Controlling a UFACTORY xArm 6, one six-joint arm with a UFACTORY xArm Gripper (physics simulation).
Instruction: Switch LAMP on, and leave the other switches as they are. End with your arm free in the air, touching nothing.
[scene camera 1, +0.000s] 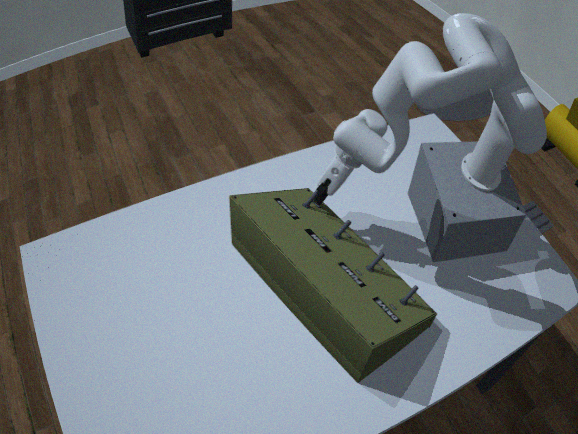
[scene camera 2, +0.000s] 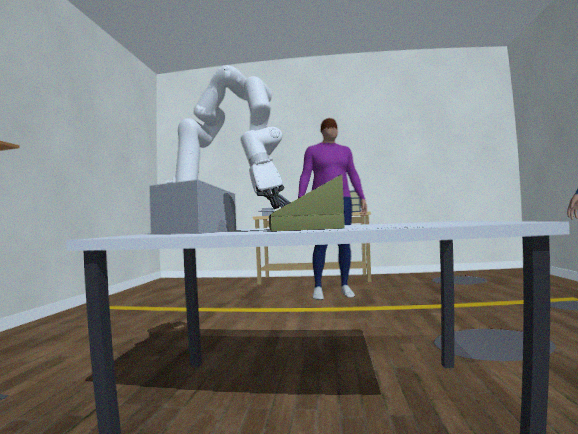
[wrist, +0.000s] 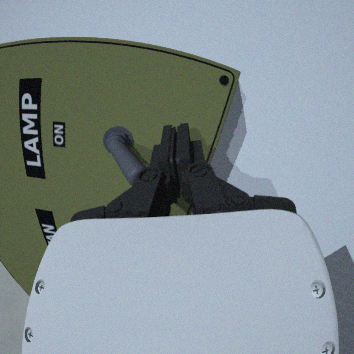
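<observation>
The olive sloped switch box stands on the table. Its LAMP lever leans away from the ON label, toward the robot's side; the OFF label is hidden behind the fingers in the wrist view. The FAN lever, PUMP lever and DRIVE lever lean the same way. My gripper is shut and empty, low over the box's robot-side edge, right beside the LAMP lever. Whether they touch I cannot tell.
The white table bears the box and the grey pedestal of the arm. The other levers stand in a row along the box. A person in purple stands behind the table, near a wooden bench.
</observation>
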